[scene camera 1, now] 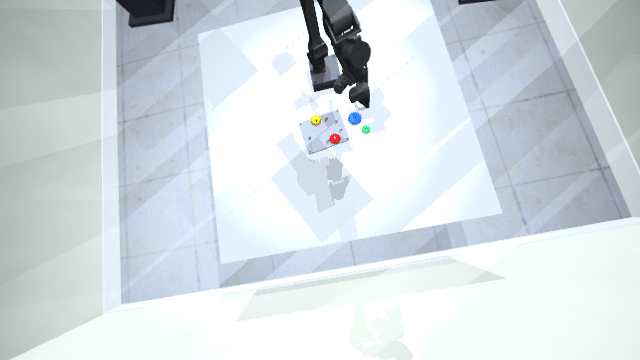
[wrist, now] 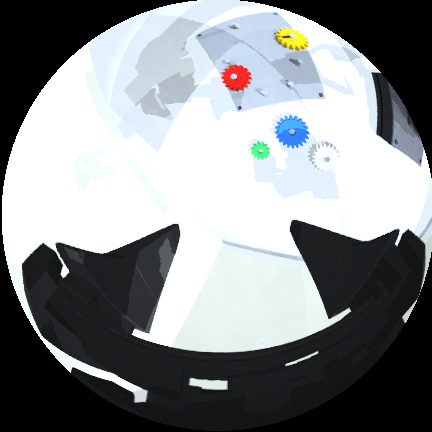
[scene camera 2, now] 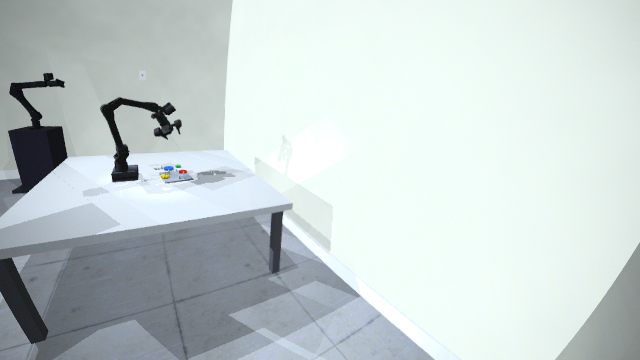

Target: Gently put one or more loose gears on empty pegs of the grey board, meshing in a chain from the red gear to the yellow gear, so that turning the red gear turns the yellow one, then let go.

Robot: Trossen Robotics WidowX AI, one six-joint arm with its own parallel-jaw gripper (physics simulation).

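Frame: origin at the arm's base, x up, y back, z right, level; metres.
Seen in the pictures: gripper, between the fingertips: (scene camera 1: 367, 100) (wrist: 236, 227) (scene camera 2: 173, 136); arm's base, origin of its link: (scene camera 1: 319, 67) (scene camera 2: 121, 170).
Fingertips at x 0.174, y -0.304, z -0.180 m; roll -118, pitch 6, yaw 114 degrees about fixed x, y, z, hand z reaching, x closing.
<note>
Pixels of each thing's middle, then the offset from my fingertips to it. "spot": a spot on its surface instead. Level surfaces: height alone.
- grey board, middle of its body: (wrist: 261, 50) (scene camera 1: 323, 129) (scene camera 2: 174, 174) dx -0.214, dy -0.006, dz +0.177 m
- red gear, a spot on its surface: (wrist: 236, 77) (scene camera 1: 335, 137) spot: dx -0.204, dy -0.052, dz +0.120 m
- yellow gear, middle of its body: (scene camera 1: 315, 119) (scene camera 2: 164, 176) dx -0.213, dy +0.050, dz +0.212 m
- blue gear, middle of its body: (wrist: 291, 131) (scene camera 1: 354, 118) (scene camera 2: 168, 168) dx -0.221, dy +0.043, dz +0.020 m
- smaller green gear, middle of its body: (wrist: 260, 150) (scene camera 1: 365, 129) (scene camera 2: 178, 166) dx -0.221, dy -0.018, dz -0.030 m
- white gear, middle of its body: (wrist: 325, 157) dx -0.221, dy +0.122, dz -0.018 m
- white table, height of its surface: dx -0.229 m
The grey board (scene camera 1: 322, 142) (wrist: 260, 42) lies on the table and carries the red gear (scene camera 1: 335, 138) (scene camera 2: 183, 171) (wrist: 236, 77) and the yellow gear (scene camera 1: 315, 120) (scene camera 2: 165, 176) (wrist: 292, 39), with several empty pegs around them. Beside the board lie a blue gear (scene camera 1: 354, 118) (scene camera 2: 169, 168) (wrist: 291, 131), a smaller green gear (scene camera 1: 366, 129) (scene camera 2: 178, 166) (wrist: 260, 150) and a white gear (wrist: 324, 156), partly hidden by the arm in scene camera 1. My gripper (scene camera 2: 173, 136) (wrist: 236, 227) is open and empty, high above the table near the loose gears.
The arm's base (scene camera 1: 325, 80) (scene camera 2: 125, 173) stands on the white table (scene camera 1: 425, 170) (scene camera 2: 210, 197), close to the board. A second black arm (scene camera 2: 30, 102) stands on a dark pedestal (scene camera 2: 37, 152) beyond the table. A pale wall (scene camera 2: 425, 150) rises past the table's edge.
</note>
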